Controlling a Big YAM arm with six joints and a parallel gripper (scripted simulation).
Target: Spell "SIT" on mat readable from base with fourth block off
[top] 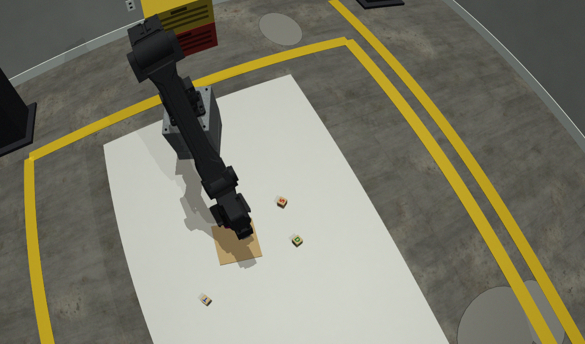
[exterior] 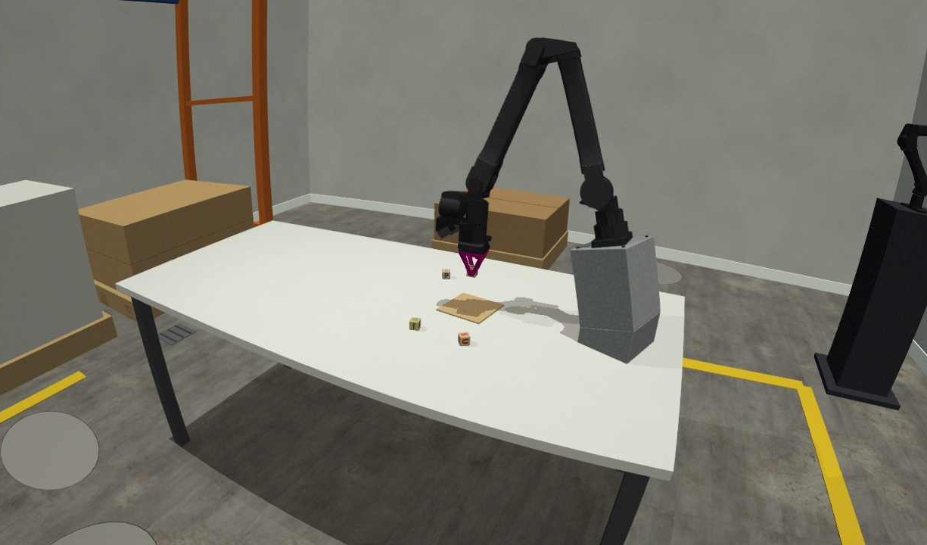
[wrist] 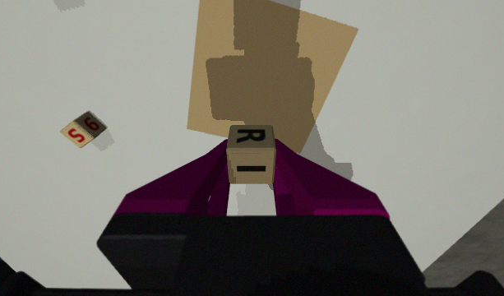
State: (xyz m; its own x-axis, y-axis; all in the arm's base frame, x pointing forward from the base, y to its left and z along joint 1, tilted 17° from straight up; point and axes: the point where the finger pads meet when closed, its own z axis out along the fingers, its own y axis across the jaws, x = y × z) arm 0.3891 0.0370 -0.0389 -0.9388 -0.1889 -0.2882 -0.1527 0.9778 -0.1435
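My gripper is now 120 mm above the tan mat, 10 mm to the left of it and 10 mm short of it. Round my hand: S block: 180 mm to the left, 100 mm below, 70 mm behind; then I block: right at my hand; then D block: 170 mm to the left, 100 mm below, 80 mm ahead.
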